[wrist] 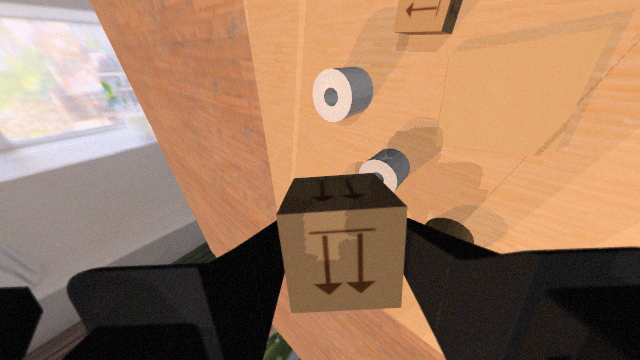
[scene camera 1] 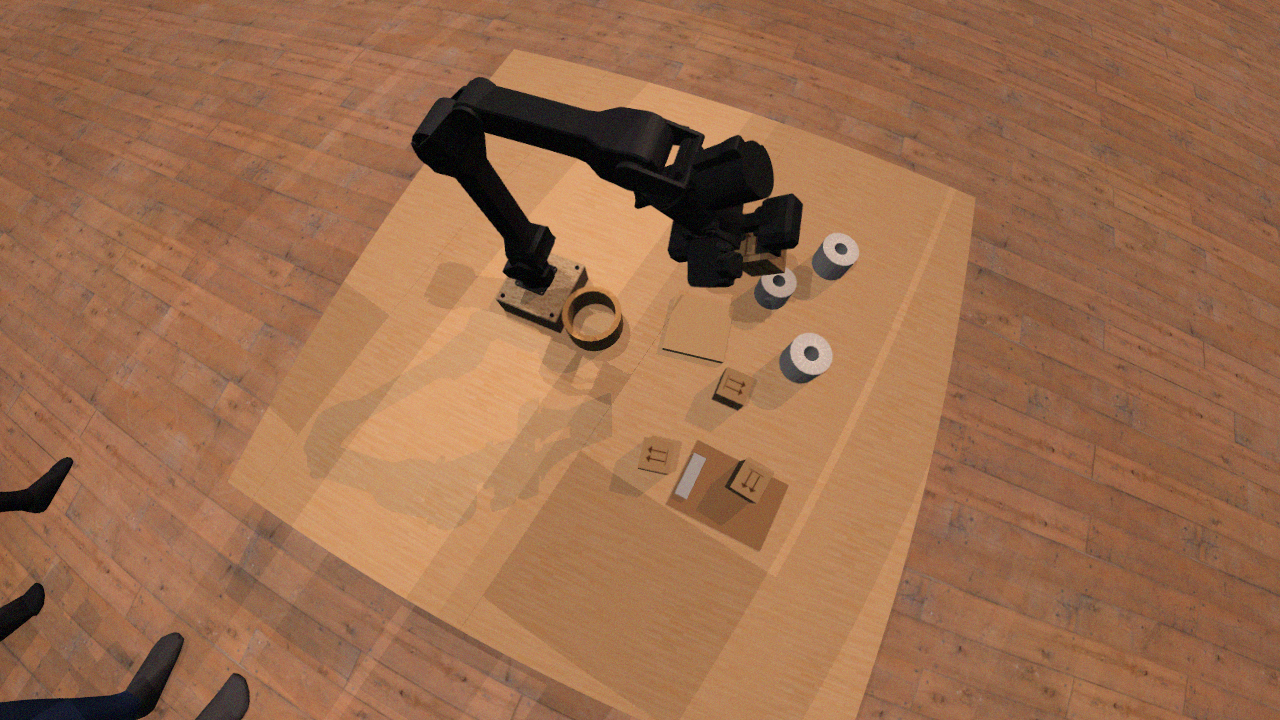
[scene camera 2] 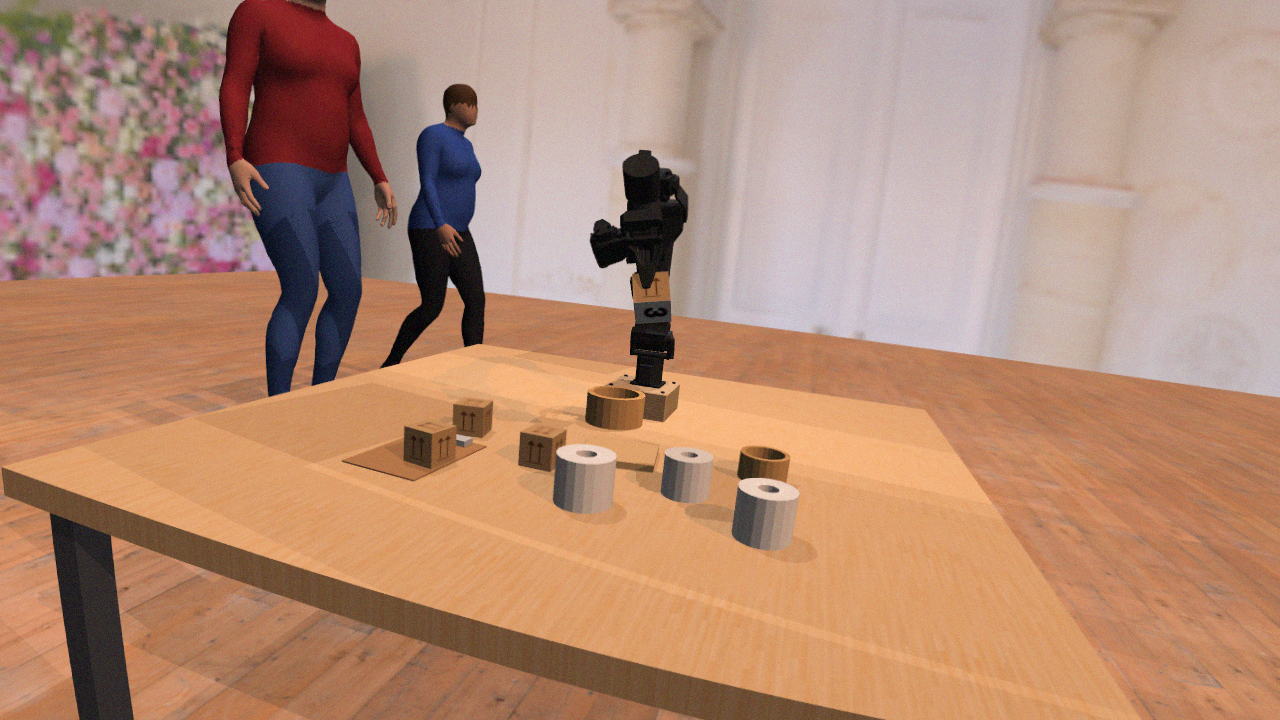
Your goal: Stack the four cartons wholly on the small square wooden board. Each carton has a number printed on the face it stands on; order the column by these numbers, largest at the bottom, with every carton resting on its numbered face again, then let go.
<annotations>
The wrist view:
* my gripper: 337, 220
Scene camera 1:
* my gripper: 761, 255
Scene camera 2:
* my gripper: 648, 300
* small square wooden board: 634, 455
</annotations>
